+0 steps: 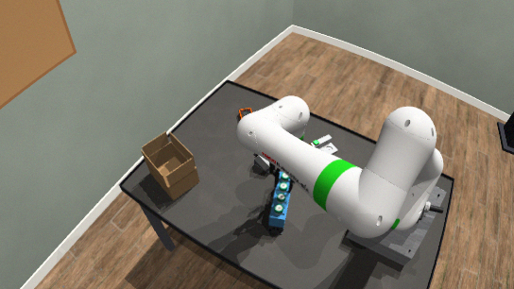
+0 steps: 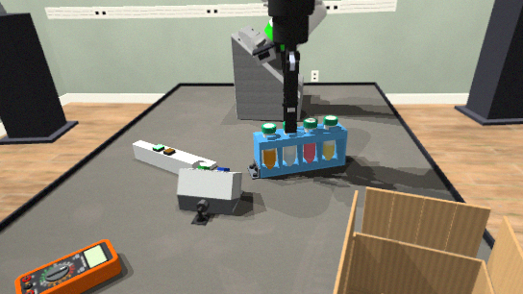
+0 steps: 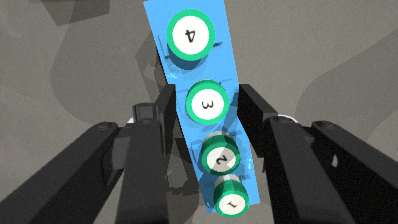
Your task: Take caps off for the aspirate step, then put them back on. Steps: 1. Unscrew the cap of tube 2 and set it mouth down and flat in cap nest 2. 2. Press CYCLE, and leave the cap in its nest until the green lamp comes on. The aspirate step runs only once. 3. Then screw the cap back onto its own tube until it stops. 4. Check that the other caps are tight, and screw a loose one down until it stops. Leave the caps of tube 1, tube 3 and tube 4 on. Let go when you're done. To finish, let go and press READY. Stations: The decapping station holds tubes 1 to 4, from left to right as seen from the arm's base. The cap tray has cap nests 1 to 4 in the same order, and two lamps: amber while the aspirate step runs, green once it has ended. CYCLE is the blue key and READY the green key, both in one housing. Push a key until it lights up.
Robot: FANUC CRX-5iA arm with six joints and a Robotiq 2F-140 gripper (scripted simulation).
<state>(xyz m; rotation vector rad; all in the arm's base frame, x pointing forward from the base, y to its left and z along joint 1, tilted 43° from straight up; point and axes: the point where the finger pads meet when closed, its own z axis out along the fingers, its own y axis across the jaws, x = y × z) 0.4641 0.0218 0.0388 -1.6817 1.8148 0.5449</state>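
The cap 4 is 50 mm to the right of my hand, 30 mm below it and 10 mm ahead of it. Round my hand: cap 2 (50 mm to the left, 30 mm below, 10 mm behind); then cap 1 (100 mm to the left, 30 mm below, 20 mm behind); then cap 3 (30 mm below).
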